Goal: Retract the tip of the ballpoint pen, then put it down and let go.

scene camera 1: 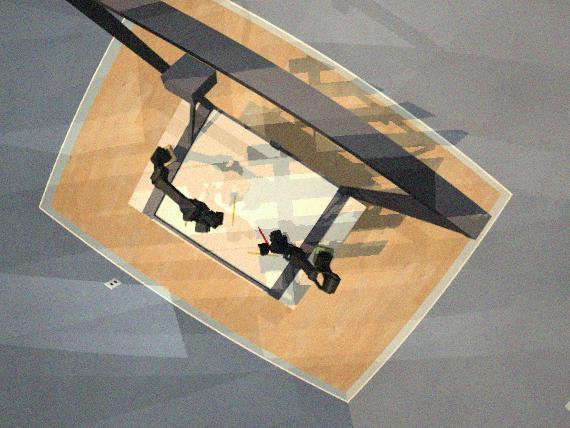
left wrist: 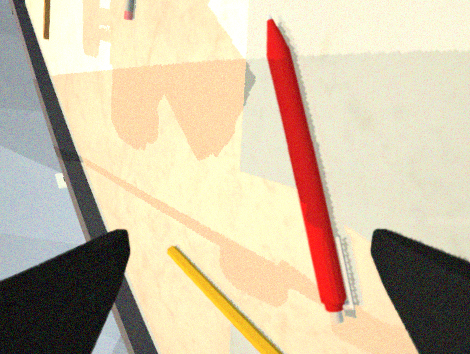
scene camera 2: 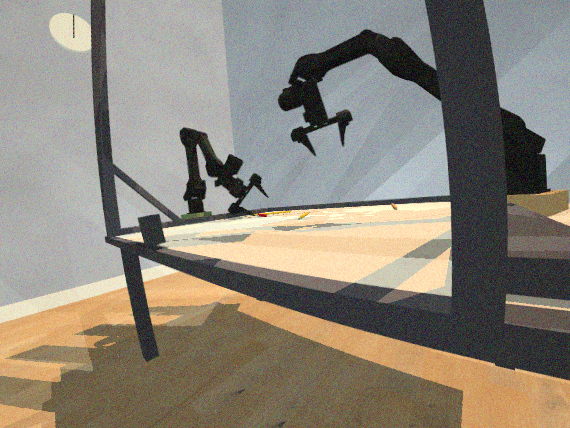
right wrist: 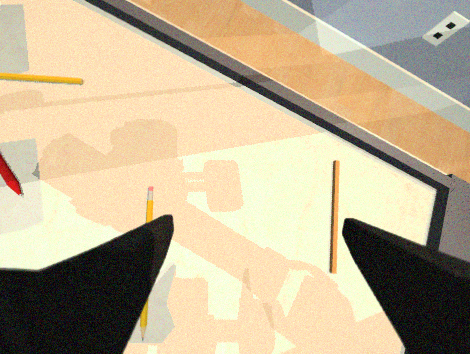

The right gripper (scene camera 2: 329, 151) is open and holds nothing. The table carries an orange stick (right wrist: 335, 182). Also in view: the left gripper (left wrist: 251, 241), a red ballpoint pen (left wrist: 321, 241), a dark beam (scene camera 1: 258, 74) and a dark frame post (scene camera 1: 405, 204).
The right gripper shows as well in the right wrist view (right wrist: 257, 224).
